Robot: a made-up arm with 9 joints. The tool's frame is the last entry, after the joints. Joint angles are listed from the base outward. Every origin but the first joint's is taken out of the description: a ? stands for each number. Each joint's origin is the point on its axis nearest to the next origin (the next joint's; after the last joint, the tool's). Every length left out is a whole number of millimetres.
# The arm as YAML. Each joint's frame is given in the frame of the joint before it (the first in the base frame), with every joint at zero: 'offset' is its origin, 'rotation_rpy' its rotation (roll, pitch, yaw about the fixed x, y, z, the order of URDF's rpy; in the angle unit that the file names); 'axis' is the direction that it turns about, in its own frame. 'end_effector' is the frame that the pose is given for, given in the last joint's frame.
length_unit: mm
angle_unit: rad
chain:
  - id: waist
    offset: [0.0, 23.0, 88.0]
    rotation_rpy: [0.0, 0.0, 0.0]
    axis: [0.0, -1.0, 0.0]
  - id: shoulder
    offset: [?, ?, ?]
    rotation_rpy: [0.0, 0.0, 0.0]
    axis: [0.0, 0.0, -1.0]
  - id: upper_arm
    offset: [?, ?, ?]
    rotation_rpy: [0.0, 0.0, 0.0]
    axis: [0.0, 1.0, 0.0]
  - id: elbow
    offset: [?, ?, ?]
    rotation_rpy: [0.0, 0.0, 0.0]
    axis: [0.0, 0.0, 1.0]
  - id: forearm
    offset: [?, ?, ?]
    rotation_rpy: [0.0, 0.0, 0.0]
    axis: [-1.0, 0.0, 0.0]
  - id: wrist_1
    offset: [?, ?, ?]
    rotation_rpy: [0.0, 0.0, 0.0]
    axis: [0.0, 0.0, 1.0]
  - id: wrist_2
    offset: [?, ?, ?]
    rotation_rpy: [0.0, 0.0, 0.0]
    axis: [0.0, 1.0, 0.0]
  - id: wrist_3
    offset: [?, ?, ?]
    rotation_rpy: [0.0, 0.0, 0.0]
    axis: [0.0, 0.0, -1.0]
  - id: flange
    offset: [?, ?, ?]
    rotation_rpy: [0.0, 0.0, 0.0]
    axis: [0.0, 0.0, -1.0]
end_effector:
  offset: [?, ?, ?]
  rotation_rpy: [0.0, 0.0, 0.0]
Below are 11 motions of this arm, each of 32 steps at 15 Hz.
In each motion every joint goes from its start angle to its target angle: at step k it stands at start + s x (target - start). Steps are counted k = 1, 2, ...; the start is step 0. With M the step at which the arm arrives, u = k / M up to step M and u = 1 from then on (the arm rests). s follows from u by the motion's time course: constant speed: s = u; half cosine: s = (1 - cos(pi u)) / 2; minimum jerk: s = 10 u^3 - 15 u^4 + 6 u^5.
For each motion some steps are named. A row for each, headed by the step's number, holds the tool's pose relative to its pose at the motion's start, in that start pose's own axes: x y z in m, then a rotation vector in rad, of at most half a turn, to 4 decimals.
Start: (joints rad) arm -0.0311 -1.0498 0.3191 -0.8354 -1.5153 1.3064 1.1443 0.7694 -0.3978
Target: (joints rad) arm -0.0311 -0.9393 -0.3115 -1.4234 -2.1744 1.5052 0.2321 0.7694 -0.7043
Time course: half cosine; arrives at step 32
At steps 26, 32:
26: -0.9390 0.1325 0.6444 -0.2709 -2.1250 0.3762
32: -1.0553 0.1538 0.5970 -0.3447 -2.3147 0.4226

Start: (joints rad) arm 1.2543 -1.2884 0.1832 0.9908 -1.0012 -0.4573 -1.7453 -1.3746 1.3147
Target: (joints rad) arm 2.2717 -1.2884 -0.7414 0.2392 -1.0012 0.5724 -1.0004 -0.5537 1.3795
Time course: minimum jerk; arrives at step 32
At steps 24, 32:
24: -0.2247 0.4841 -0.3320 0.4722 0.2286 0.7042
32: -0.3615 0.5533 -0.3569 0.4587 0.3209 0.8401

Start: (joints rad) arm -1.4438 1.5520 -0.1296 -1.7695 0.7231 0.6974 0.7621 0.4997 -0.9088
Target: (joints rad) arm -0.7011 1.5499 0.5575 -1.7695 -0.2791 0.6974 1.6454 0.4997 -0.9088
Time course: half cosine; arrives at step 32
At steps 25, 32:
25: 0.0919 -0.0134 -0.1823 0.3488 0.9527 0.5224
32: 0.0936 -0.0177 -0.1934 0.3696 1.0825 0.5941

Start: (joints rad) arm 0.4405 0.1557 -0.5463 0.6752 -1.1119 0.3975 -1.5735 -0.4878 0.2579
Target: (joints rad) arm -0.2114 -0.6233 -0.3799 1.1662 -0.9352 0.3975 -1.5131 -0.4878 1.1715
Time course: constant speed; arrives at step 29
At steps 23, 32:
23: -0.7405 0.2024 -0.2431 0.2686 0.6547 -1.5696
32: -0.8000 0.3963 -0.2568 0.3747 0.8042 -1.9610

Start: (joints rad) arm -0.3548 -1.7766 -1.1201 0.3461 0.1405 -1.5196 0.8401 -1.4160 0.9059
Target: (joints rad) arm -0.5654 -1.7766 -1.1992 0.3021 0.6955 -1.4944 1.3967 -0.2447 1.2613
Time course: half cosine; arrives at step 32
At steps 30, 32:
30: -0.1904 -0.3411 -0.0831 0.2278 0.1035 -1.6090
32: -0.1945 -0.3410 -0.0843 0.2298 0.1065 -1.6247

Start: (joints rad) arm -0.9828 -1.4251 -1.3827 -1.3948 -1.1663 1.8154 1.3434 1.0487 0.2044
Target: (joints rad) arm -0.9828 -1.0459 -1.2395 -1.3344 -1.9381 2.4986 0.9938 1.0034 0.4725
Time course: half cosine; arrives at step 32
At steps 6, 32:
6: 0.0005 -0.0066 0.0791 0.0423 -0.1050 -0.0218
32: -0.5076 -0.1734 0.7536 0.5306 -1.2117 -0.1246

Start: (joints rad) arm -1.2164 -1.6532 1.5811 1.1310 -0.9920 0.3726 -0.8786 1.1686 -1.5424
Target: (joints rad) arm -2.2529 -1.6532 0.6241 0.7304 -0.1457 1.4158 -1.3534 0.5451 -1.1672
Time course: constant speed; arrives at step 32
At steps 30, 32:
30: -0.3478 1.7265 0.2449 1.1907 -0.0883 2.0825
32: -0.4337 1.7874 0.3327 1.2842 -0.1104 2.1898

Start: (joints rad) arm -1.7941 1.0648 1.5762 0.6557 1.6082 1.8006 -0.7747 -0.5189 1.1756
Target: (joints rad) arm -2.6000 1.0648 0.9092 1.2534 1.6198 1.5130 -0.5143 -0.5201 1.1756
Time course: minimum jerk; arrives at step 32
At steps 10, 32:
10: -0.0284 -0.1309 0.0240 -0.0790 0.0420 -0.0804
32: -0.1734 -0.5711 -0.1154 -0.4132 0.4286 -0.2545

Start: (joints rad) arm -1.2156 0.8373 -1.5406 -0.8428 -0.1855 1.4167 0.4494 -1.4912 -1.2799
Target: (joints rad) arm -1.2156 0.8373 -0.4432 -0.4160 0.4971 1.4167 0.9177 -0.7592 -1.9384
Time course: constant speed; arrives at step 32
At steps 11, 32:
11: -0.1335 -0.0597 -0.1258 0.1552 -0.6845 0.1899
32: -0.1893 -0.2981 -0.5350 0.5539 -1.7412 0.8512

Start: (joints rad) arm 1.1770 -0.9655 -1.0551 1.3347 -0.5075 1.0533 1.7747 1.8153 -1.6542
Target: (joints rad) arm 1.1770 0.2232 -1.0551 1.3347 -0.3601 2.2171 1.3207 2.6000 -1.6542
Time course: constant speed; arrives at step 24
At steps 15, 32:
15: 0.5828 -0.1808 -0.2382 -0.1211 -0.0384 -0.1449
32: 0.9179 -0.0163 -0.4857 -0.0507 -0.1709 -0.1177

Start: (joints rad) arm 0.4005 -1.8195 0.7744 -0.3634 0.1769 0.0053 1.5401 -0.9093 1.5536
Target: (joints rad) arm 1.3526 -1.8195 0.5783 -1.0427 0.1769 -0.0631 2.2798 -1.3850 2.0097
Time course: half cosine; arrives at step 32
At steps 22, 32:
22: -0.3096 0.3553 -0.2169 0.7111 0.9872 -0.1817
32: -0.3531 0.5292 -0.1471 0.9820 1.1640 -0.1118

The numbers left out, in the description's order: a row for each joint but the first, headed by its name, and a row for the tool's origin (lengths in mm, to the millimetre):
shoulder: -110.0 0.0 358.0
upper_arm: -74.0 399.0 0.0
elbow: 28.0 0.0 -36.0
forearm: 320.0 50.0 0.0
wrist_1: 0.0 189.0 149.0
wrist_2: -2.0 -514.0 0.0
wrist_3: 20.0 0.0 -154.0
flange: 106.0 -81.0 0.0
tool: 271.0 19.0 0.0

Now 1 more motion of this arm.
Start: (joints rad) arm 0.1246 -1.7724 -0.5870 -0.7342 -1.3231 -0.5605 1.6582 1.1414 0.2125
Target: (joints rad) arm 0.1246 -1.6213 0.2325 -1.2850 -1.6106 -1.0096 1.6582 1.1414 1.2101
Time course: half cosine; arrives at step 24
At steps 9, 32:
9: -0.0426 -0.0072 -0.2355 0.2283 0.3198 -0.2617
32: -0.3500 0.2441 -0.5220 0.5041 1.0950 -0.6774

